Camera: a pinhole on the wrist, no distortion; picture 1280 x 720 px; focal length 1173.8 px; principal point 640.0 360.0 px. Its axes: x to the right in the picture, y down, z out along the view. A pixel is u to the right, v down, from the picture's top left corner.
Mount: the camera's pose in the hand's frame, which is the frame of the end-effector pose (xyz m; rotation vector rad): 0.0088 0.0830 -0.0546 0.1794 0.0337 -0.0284
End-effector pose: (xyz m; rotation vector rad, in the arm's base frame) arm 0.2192 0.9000 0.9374 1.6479 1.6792 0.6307
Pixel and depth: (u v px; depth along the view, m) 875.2 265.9 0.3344
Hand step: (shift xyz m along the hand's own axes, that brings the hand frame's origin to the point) 0.0853 -0.0049 0.2671
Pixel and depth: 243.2 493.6 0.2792
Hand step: -0.0759 0.0667 0.2290
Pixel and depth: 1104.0 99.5 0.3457
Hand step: 0.1536 -0.0577 0.2668
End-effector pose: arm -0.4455 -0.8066 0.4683 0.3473 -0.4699 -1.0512
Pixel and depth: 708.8 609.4 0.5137
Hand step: 0.0582 0.0977 0.4689
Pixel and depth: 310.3 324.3 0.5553
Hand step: -0.1304 -0.0290 0.4941
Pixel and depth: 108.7 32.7 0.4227
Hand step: -0.1729 -0.1037 0.3470
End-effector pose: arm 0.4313 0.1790 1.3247 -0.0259 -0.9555 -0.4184
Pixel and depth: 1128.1 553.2 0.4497
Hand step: 0.2119 0.0707 0.3941
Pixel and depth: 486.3 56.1 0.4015
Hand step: -0.0345 -0.0897 0.3236
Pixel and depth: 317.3 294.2 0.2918
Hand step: -0.0628 0.0167 0.2323
